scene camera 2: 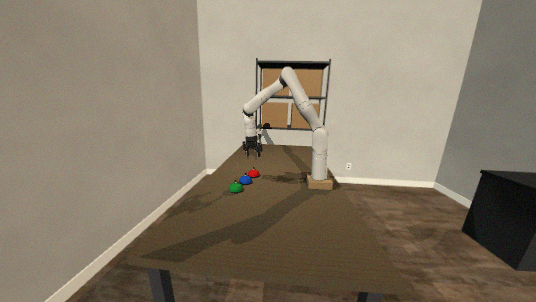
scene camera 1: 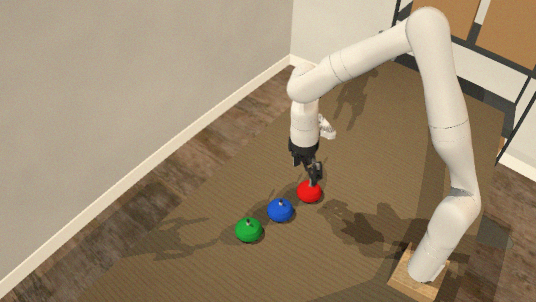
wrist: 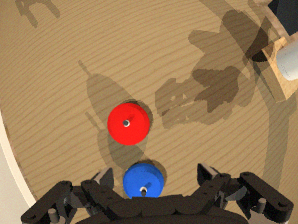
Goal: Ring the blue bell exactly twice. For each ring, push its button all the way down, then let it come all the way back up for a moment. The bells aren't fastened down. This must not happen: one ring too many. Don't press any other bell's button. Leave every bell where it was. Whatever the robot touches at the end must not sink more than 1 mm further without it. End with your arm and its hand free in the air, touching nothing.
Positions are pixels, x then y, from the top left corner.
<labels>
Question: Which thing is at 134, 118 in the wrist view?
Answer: A red bell.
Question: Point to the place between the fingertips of my gripper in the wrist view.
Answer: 155, 175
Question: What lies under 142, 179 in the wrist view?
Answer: A blue bell.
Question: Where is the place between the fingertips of my gripper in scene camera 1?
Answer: At 304, 175
</labels>
